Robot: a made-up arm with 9 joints. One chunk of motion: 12 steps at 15 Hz.
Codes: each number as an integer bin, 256 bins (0 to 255) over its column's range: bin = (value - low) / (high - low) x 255, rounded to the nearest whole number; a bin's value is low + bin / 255 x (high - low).
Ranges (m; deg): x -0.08..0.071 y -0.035..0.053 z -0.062..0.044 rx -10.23..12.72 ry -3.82..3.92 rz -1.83..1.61
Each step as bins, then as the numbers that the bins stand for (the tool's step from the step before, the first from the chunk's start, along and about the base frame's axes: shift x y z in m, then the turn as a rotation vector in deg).
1 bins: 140 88 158 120 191 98
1 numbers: 0.00290 -0.00463 0.00368 0.570 1.977 -0.508
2 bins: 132 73 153 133 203 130
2 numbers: -0.00184 -0.00981 0.00160 1.740 2.342 -0.076
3 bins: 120 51 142 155 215 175
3 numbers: -0.00894 -0.01740 -0.00297 3.720 2.706 0.531
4 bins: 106 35 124 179 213 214
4 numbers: -0.01723 -0.02292 -0.01045 5.880 2.645 1.057
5 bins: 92 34 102 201 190 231
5 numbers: -0.02552 -0.02327 -0.01960 7.860 1.947 1.286
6 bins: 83 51 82 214 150 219
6 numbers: -0.03085 -0.01740 -0.02791 9.030 0.733 1.124
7 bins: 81 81 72 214 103 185
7 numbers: -0.03204 -0.00705 -0.03207 9.030 -0.694 0.666
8 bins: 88 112 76 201 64 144
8 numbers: -0.02789 0.00365 -0.03041 7.860 -1.877 0.113
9 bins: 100 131 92 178 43 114
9 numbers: -0.02078 0.01021 -0.02376 5.790 -2.515 -0.292
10 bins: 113 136 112 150 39 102
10 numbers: -0.01309 0.01193 -0.01544 3.270 -2.636 -0.454
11 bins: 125 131 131 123 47 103
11 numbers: -0.00598 0.01021 -0.00755 0.840 -2.393 -0.441
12 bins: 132 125 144 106 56 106
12 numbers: -0.00184 0.00814 -0.00214 -0.690 -2.120 -0.400
